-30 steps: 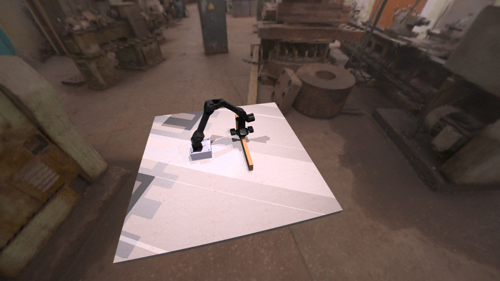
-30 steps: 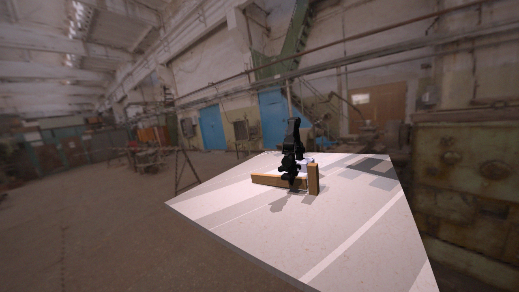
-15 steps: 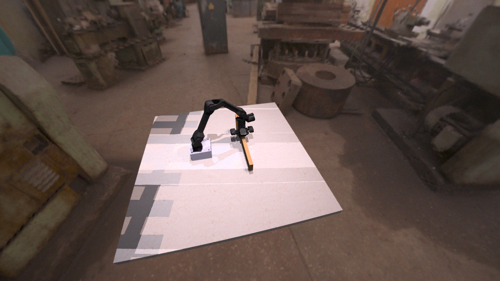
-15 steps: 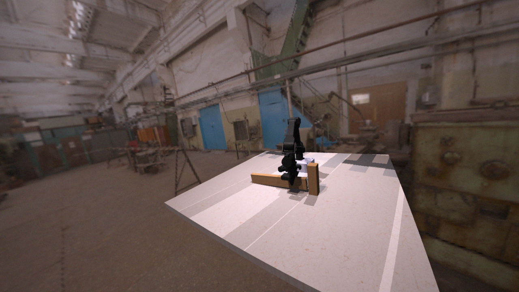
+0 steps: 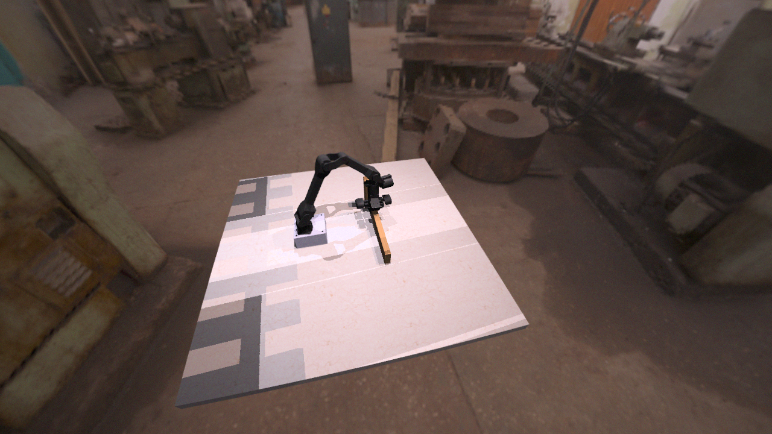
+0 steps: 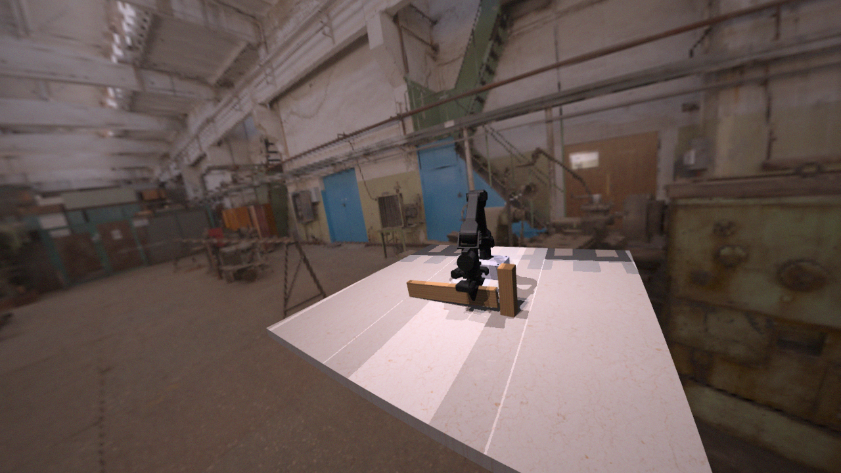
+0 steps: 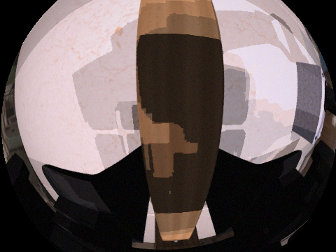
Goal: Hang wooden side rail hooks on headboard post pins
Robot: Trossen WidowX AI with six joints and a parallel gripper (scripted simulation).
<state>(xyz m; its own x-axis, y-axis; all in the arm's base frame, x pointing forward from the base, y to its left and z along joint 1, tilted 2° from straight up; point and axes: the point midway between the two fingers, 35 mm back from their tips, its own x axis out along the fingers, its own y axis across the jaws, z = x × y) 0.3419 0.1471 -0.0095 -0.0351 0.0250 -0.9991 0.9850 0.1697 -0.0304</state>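
The wooden headboard post is 2 cm behind my gripper tip, 12 cm to the left of it and 4 cm above it.
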